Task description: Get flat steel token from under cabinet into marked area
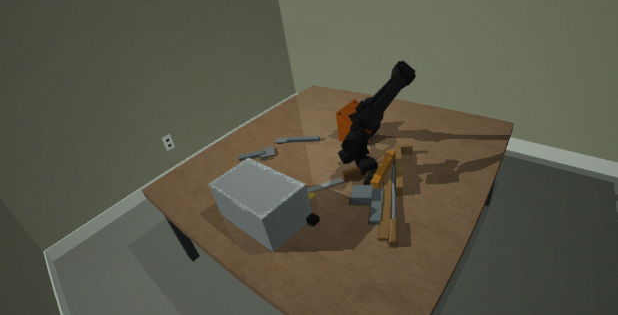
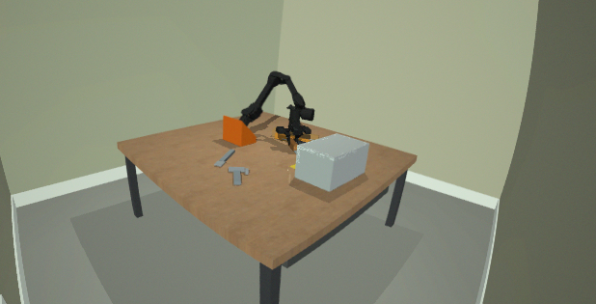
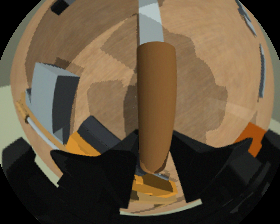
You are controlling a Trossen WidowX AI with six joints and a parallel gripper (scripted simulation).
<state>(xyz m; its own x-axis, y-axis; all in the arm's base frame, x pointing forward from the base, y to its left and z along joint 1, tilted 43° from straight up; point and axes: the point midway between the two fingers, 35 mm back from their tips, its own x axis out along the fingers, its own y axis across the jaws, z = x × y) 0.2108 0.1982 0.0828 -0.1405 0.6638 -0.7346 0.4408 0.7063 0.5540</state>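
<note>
Right now the grey block is 110 mm ahead of my gripper tip, 100 mm to the left of it and 10 mm above it. The rest, counted from my gripper tip: wooden stick: 100 mm ahead, 190 mm to the left; then orange bar: 60 mm behind, 60 mm to the left, 10 mm above; then grey t-piece: 160 mm ahead, 480 mm to the right.
</note>
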